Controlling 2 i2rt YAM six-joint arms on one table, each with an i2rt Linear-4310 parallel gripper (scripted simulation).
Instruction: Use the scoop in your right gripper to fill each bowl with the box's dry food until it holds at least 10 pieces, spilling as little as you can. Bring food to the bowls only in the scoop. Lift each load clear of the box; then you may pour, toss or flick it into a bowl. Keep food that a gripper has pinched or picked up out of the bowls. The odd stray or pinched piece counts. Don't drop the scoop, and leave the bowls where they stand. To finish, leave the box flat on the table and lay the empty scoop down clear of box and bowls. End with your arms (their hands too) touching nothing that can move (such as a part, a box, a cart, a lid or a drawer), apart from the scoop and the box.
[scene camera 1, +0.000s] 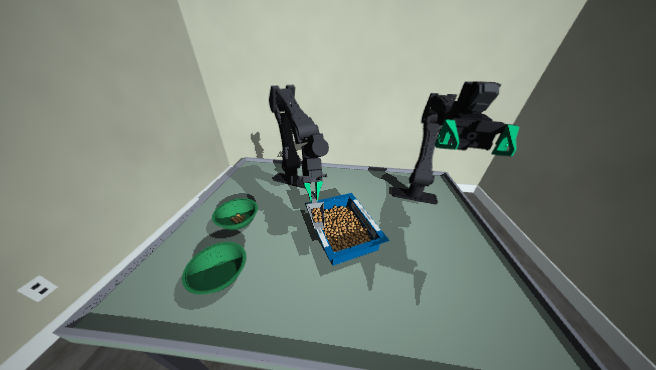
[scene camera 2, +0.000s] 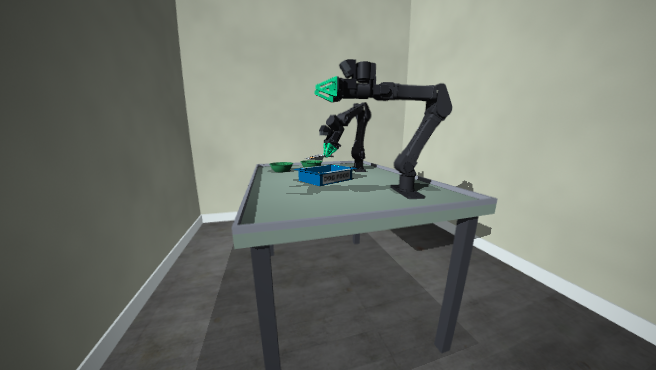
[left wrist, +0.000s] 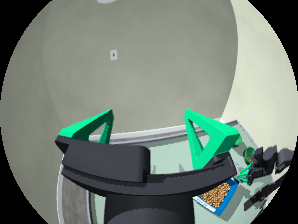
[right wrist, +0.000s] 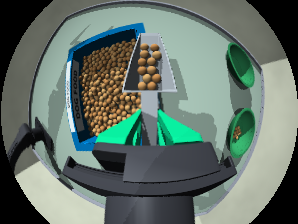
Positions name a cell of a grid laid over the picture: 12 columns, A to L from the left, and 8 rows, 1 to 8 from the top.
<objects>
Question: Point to a green bowl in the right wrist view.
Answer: J3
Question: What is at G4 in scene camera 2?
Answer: A box.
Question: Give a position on a box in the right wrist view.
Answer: At D6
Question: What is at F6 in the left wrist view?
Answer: My left gripper.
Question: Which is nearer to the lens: the grey scoop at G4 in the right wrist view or the green bowl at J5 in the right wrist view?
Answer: The grey scoop.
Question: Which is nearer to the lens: the box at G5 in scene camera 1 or the green bowl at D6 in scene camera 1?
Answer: The green bowl.
</objects>
